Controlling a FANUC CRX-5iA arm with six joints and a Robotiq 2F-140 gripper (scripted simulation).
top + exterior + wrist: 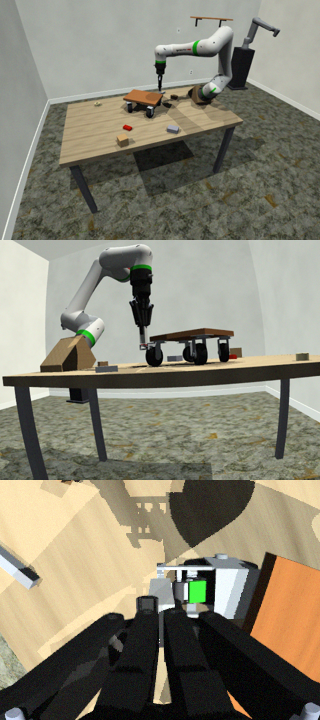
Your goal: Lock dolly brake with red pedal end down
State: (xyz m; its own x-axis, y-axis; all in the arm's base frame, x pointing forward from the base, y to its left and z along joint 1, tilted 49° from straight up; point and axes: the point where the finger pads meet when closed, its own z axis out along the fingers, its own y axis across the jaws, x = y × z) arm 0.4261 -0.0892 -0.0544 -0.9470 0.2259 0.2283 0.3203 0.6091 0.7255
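My hand is 1 cm to the right of the brake pedal and 4 cm above it. The rest, counted from my hand: flat grey bar 7 cm behind, 17 cm to the right, 12 cm below; grey block 1 cm ahead, 47 cm to the left, 11 cm below; small wood block 17 cm behind, 5 cm to the right, 11 cm below.
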